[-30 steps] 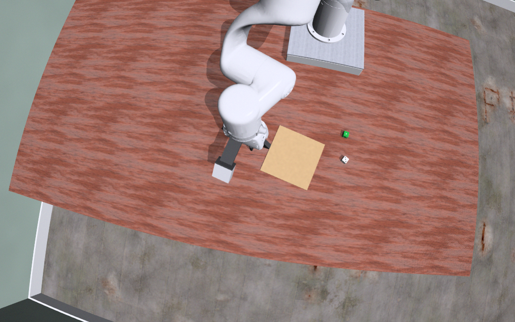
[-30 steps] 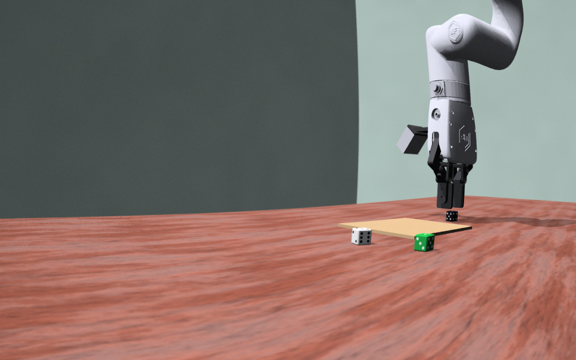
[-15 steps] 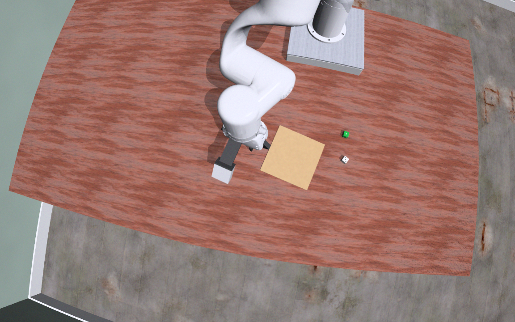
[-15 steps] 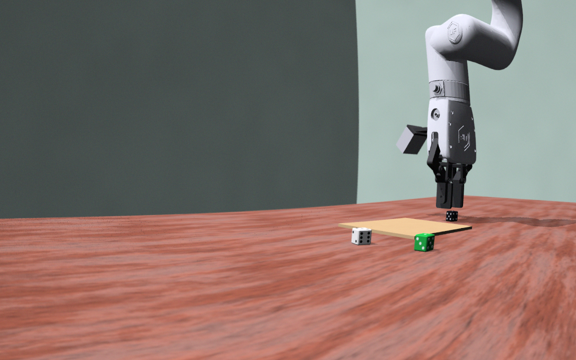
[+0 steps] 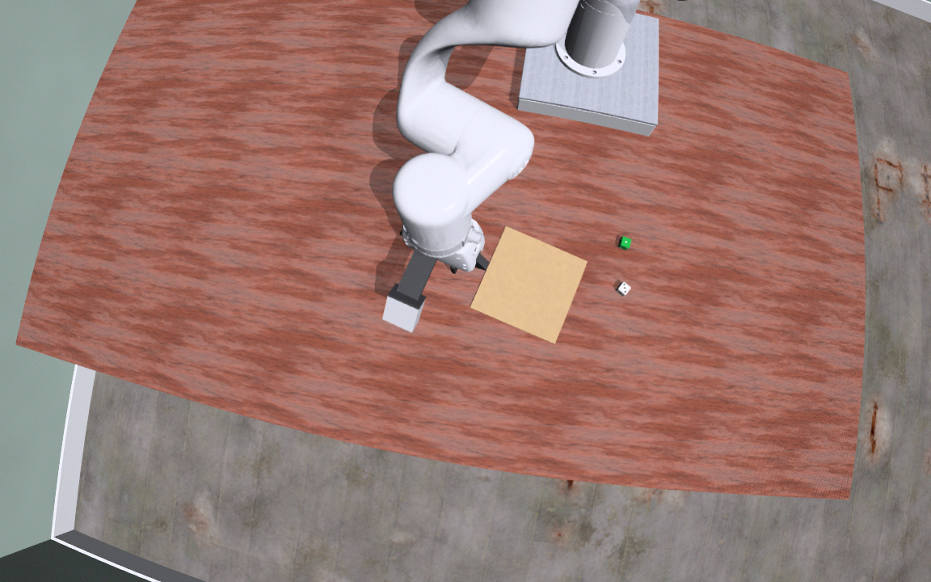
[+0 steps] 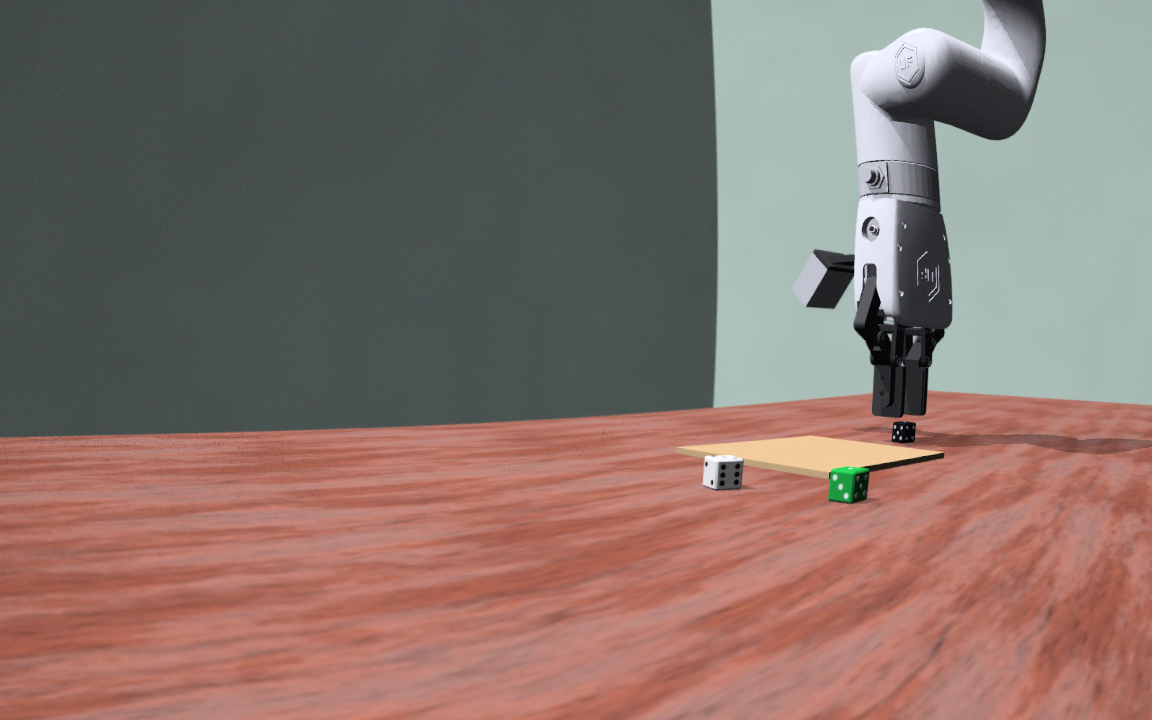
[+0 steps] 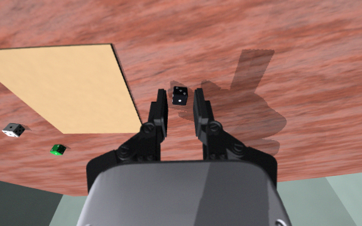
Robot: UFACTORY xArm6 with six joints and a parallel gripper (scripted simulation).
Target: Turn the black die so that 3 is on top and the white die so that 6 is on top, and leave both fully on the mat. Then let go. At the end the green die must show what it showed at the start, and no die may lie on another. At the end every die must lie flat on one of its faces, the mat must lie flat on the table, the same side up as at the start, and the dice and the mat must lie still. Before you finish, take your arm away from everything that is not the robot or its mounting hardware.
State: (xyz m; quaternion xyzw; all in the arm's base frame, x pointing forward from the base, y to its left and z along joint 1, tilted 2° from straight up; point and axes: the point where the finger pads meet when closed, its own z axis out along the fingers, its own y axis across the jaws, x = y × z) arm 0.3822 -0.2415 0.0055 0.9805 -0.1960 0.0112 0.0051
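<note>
My hand is 10 mm past the black die and 30 mm above it. Also, from my hand: green die 40 mm behind, 280 mm to the left, 30 mm below; then white die 40 mm ahead, 280 mm to the left, 30 mm below; then tan mat 30 mm ahead, 130 mm to the left, 40 mm below.
</note>
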